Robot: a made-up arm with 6 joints.
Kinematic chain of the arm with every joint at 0, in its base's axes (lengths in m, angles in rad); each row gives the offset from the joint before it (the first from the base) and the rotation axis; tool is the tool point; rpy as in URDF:
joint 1: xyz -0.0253 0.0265 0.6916 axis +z
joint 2: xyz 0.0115 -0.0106 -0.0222 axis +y
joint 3: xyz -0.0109 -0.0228 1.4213 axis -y
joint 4: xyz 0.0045 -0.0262 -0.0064 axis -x
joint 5: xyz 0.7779 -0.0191 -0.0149 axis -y
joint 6: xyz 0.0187 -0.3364 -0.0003 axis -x
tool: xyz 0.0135 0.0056 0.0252 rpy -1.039 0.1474 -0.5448
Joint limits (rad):
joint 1: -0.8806..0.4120
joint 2: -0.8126..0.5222
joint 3: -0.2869..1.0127
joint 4: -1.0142..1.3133
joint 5: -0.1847..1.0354
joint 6: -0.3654..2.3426
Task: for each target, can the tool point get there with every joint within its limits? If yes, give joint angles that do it. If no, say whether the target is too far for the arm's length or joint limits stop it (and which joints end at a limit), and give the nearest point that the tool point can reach.
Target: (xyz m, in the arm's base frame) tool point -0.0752 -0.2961 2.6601
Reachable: yes | joints 0.2524 -0.4280 0.2880 0.7403 0.3358 0.6600
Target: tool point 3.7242 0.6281 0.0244
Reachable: no: too far | nearest point 1.4323 0.2604 1.4449 | short by 2.721 m
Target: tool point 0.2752 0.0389 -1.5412
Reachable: no: joint limits stop it (at a limit: joint 2, joint 3, joint 4, joint 6) | nearest point 1.0333 0.0702 1.1006 | short by 2.749 m
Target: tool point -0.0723 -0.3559 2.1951
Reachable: yes | joints 0.2527 -0.6535 0.0361 -0.4308 0.5476 1.5426
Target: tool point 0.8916 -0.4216 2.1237
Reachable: yes | joints -0.0772 0.0954 -0.0213 0.3586 0.4068 0.1936
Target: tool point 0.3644 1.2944 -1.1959
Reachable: no: joint limits stop it (at a limit: joint 1, joint 2, joint 3, joint 4, joint 5, joint 6) | nearest point 1.0089 0.2558 1.1006 | short by 2.602 m
